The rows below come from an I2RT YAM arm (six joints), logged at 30 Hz.
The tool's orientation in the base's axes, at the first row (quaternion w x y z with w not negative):
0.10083 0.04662 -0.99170 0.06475
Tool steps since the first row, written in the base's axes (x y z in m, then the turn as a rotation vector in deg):
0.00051 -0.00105 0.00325 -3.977 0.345 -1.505
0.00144 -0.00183 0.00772 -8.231 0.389 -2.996
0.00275 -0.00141 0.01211 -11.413 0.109 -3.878
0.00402 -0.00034 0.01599 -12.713 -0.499 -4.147
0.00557 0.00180 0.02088 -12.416 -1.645 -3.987
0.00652 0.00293 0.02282 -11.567 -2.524 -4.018
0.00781 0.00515 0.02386 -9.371 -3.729 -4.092
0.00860 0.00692 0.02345 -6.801 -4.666 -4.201
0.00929 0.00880 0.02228 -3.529 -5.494 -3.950
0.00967 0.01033 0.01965 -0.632 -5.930 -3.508
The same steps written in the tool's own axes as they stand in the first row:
0.00026 -0.00148 -0.00311 3.541 0.939 2.186
0.00033 -0.00288 -0.00753 7.380 1.609 4.453
-0.00008 -0.00312 -0.01210 10.324 1.774 5.965
-0.00060 -0.00266 -0.01626 11.584 1.342 6.562
-0.00127 -0.00130 -0.02161 11.419 0.161 6.507
-0.00189 -0.00051 -0.02383 10.654 -0.793 6.494
-0.00311 0.00142 -0.02540 8.593 -2.206 6.306
-0.00411 0.00313 -0.02540 6.138 -3.389 6.042
-0.00517 0.00506 -0.02465 3.064 -4.582 5.278
-0.00620 0.00684 -0.02238 0.365 -5.370 4.347

